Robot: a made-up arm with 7 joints. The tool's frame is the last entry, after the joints.
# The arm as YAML. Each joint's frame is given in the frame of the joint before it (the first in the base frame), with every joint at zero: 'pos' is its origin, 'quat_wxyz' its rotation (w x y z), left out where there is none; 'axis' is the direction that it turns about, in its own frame. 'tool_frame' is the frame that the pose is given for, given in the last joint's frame.
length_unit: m
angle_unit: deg
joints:
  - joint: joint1
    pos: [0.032, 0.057, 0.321]
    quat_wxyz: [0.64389, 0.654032, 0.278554, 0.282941]
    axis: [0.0, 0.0, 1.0]
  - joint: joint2
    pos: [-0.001, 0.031, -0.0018]
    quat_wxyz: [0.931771, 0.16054, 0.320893, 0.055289]
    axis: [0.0, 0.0, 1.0]
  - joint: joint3
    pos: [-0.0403, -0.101, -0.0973]
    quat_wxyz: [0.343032, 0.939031, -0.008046, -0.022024]
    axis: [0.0, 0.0, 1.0]
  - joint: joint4
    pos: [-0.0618, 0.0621, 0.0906]
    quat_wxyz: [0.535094, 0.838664, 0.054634, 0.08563]
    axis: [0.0, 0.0, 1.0]
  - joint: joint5
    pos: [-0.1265, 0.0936, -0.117]
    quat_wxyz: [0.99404, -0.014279, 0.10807, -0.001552]
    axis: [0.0, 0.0, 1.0]
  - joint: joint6
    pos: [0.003, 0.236, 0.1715]
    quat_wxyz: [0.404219, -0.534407, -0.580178, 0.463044]
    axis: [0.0, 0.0, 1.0]
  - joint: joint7
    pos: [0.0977, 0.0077, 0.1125]
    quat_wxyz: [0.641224, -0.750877, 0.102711, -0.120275]
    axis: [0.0, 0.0, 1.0]
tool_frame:
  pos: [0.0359, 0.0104, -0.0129]
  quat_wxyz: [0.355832, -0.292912, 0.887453, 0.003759]
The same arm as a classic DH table. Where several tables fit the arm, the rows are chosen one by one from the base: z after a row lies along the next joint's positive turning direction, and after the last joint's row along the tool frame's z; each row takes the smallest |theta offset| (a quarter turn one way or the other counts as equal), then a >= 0, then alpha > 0; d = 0 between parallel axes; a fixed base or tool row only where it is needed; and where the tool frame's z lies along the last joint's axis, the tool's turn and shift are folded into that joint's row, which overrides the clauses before.
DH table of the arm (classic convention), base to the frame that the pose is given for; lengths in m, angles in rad. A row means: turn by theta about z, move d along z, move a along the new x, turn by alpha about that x. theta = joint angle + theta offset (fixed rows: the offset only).
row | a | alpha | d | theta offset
base (fixed) | 0.0635 | 1.5815 | 0.3208 | 0.8167
joint1 | 0.0281 | 0.734 | -0.003 | 1.1776
joint2 | -0.0329 | 2.4398 | 0.0057 | -1.1203
joint3 | -0.0465 | 1.9962 | 0.2175 | 0.1682
joint4 | -0.1092 | -0.2185 | 0.3119 | -1.3474
joint5 | -0.2343 | 1.8177 | -0.3586 | -0.0242
joint6 | -0.0903 | 1.7201 | 0.0887 | -0.2947
joint7 | -0.0018 | 2.4139 | 0.0676 | -1.2909
tool (fixed) | 0 | 0 | 0.0561 | -1.879

